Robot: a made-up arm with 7 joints. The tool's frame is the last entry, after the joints.
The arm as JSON. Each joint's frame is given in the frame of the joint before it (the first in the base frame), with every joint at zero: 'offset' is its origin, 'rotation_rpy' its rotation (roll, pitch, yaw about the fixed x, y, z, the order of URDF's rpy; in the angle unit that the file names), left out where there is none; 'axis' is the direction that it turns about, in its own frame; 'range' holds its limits. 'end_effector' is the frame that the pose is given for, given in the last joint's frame.
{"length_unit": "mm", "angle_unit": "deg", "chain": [
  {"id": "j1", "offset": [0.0, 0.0, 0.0], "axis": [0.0, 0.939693, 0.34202], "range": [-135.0, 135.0]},
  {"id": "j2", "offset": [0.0, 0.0, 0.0], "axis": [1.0, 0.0, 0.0], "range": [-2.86, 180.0]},
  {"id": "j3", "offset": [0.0, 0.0, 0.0], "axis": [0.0, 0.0, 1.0], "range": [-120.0, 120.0]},
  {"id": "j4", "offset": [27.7, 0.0, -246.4], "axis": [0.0, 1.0, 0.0], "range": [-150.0, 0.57]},
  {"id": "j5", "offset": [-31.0, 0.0, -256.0], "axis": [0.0, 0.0, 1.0], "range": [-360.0, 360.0]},
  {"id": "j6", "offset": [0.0, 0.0, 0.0], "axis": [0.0, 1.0, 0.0], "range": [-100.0, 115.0]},
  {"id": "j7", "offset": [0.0, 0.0, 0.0], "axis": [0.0, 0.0, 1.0], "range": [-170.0, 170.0]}
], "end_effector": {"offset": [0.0, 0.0, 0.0]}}
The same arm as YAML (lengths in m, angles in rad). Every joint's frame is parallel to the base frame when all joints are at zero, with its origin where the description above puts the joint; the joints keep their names.
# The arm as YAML. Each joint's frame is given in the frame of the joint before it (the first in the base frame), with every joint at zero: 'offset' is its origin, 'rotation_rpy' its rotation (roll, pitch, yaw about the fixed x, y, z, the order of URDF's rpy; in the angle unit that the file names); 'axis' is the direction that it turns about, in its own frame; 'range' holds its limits. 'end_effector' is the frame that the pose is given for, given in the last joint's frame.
length_unit: m
angle_unit: rad
chain:
  - id: j1
    offset: [0.0, 0.0, 0.0]
    rotation_rpy: [0.0, 0.0, 0.0]
    axis: [0.0, 0.9397, 0.342]
    range: [-2.3562, 2.3562]
  - id: j2
    offset: [0.0, 0.0, 0.0]
    rotation_rpy: [0.0, 0.0, 0.0]
    axis: [1.0, 0.0, 0.0]
    range: [-0.0499, 3.1416]
  - id: j3
    offset: [0.0, 0.0, 0.0]
    rotation_rpy: [0.0, 0.0, 0.0]
    axis: [0.0, 0.0, 1.0]
    range: [-2.0944, 2.0944]
  - id: j4
    offset: [0.0277, 0.0, -0.2464]
    rotation_rpy: [0.0, 0.0, 0.0]
    axis: [0.0, 1.0, 0.0]
    range: [-2.618, 0.0099]
  - id: j5
    offset: [-0.031, 0.0, -0.256]
    rotation_rpy: [0.0, 0.0, 0.0]
    axis: [0.0, 0.0, 1.0]
    range: [-6.2832, 6.2832]
  - id: j6
    offset: [0.0, 0.0, 0.0]
    rotation_rpy: [0.0, 0.0, 0.0]
    axis: [0.0, 1.0, 0.0]
    range: [-1.7453, 2.0071]
  - id: j7
    offset: [0.0, 0.0, 0.0]
    rotation_rpy: [0.0, 0.0, 0.0]
    axis: [0.0, 0.0, 1.0]
    range: [-2.9671, 2.9671]
end_effector:
  offset: [0.0, 0.0, 0.0]
  rotation_rpy: [0.0, 0.0, 0.0]

